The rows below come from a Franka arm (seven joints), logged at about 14 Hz.
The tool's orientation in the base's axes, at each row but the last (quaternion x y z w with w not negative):
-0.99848, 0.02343, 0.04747, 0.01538
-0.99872, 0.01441, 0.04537, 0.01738
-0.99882, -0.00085, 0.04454, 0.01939
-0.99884, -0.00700, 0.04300, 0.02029
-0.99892, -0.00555, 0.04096, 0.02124
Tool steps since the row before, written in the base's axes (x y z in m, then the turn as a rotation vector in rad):
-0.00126, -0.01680, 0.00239, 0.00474, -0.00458, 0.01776
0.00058, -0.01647, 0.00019, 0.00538, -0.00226, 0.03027
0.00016, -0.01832, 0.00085, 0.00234, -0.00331, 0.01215
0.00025, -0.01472, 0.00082, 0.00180, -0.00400, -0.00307
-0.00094, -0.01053, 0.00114, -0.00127, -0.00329, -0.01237
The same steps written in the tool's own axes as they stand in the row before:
-0.00072, 0.01677, -0.00281, 0.00322, 0.00384, -0.01827
0.00101, 0.01643, -0.00083, 0.00266, 0.00108, -0.03069
0.00002, 0.01827, -0.00157, 0.00124, 0.00284, -0.01243
-0.00005, 0.01468, -0.00143, 0.00199, 0.00414, 0.00274
-0.00116, 0.01046, -0.00150, -0.00030, 0.00381, 0.01228

